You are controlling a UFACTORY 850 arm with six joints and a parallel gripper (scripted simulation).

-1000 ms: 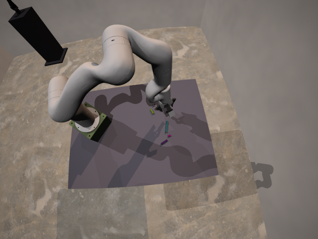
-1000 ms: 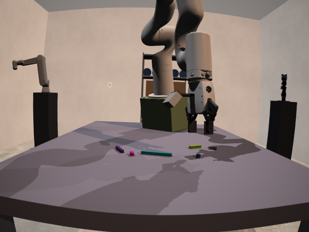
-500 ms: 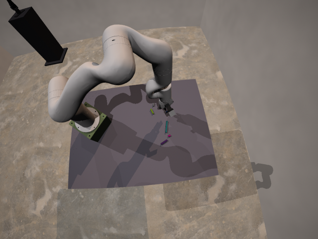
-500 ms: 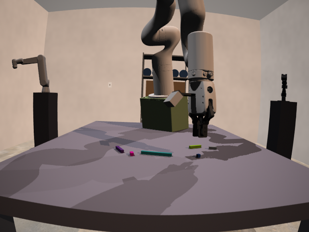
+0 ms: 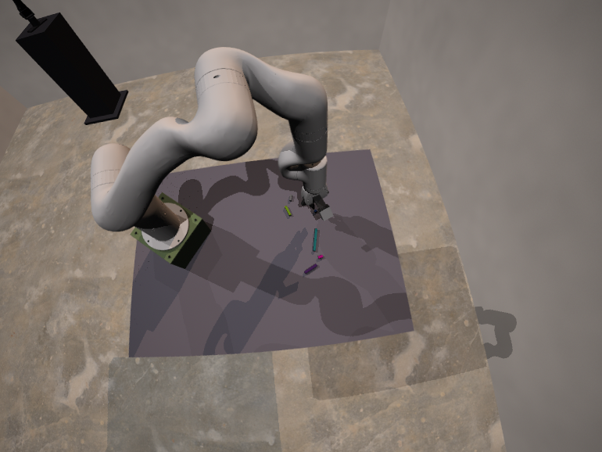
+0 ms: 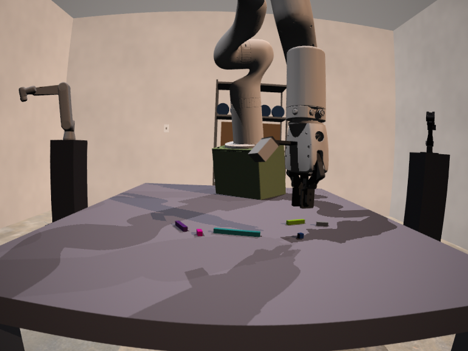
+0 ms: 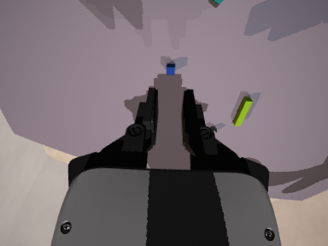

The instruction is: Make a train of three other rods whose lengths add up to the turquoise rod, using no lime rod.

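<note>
Right now my hand is 8 cm above the blue rod. Round my hand: grey rod 10 cm behind, 8 cm to the left, 8 cm below; then turquoise rod 14 cm to the right, 8 cm below, 1 cm behind; then lime rod 12 cm behind, 8 cm below, 1 cm to the left.
</note>
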